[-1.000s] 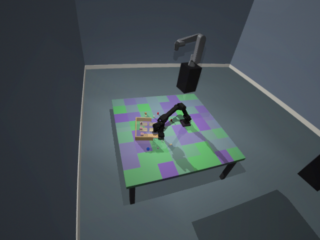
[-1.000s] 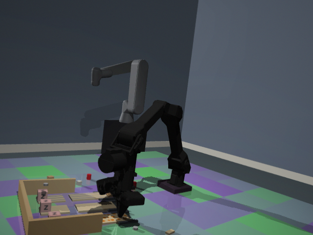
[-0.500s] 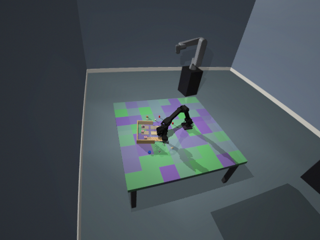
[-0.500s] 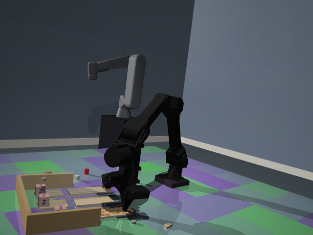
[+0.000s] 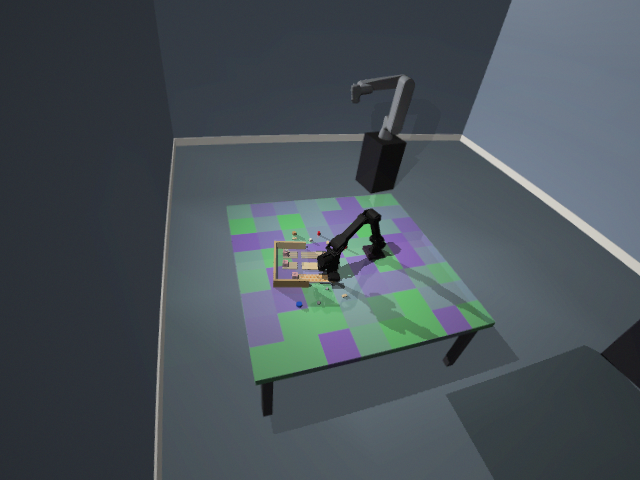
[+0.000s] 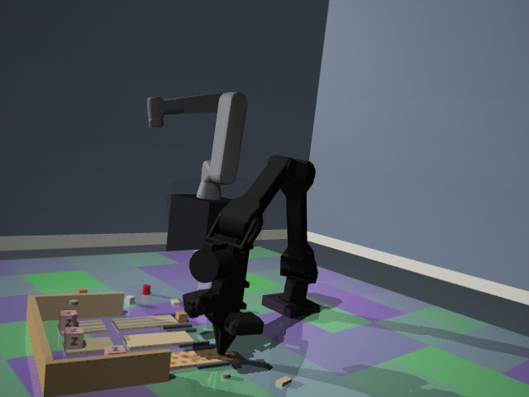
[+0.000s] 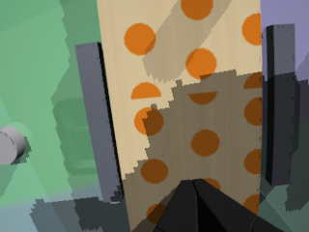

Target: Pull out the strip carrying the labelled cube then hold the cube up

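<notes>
The dotted strip lies 9 cm ahead of my gripper tip and 4 cm to the right of it. From my gripper tip the other things lie so: blue piece: 24 cm ahead, 10 cm to the left.
</notes>
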